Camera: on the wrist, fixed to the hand. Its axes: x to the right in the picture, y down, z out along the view.
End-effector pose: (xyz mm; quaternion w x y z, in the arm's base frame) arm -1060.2 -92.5 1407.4 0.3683 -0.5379 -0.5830 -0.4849
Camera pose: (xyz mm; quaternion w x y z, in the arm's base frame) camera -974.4 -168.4 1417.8 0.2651 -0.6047 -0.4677 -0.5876
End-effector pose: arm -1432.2 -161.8 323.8 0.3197 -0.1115 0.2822 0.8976
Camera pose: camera -1470.0 -270.2 316.6 0.2784 -0.1729 0.1040 0.9390
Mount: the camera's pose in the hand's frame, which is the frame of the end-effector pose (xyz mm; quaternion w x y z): -23.5 89.9 -67.8 0.9805 -0.1959 0.0052 0.0131
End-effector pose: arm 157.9 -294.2 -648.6 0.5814 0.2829 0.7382 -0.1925
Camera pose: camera 168.6 -188.3 -604.9 0.6242 0.1742 0.7608 -0.0350
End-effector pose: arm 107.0 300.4 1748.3 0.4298 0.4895 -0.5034 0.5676
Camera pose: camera 14.0 356.7 1710.6 0.5125 0.3862 -0.6090 0.4661
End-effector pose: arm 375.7 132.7 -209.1 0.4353 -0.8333 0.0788 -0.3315
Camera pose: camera 329.7 42.2 -263.2 0.2675 -0.8996 0.1554 -0.3082
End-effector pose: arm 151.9 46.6 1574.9 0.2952 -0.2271 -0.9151 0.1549
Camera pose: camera 239.4 121.1 1579.1 0.2477 -0.2933 -0.9231 -0.0247
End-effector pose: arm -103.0 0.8 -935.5 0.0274 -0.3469 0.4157 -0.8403
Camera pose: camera -148.1 -4.0 -1041.2 0.0322 0.3357 -0.5769 0.7439
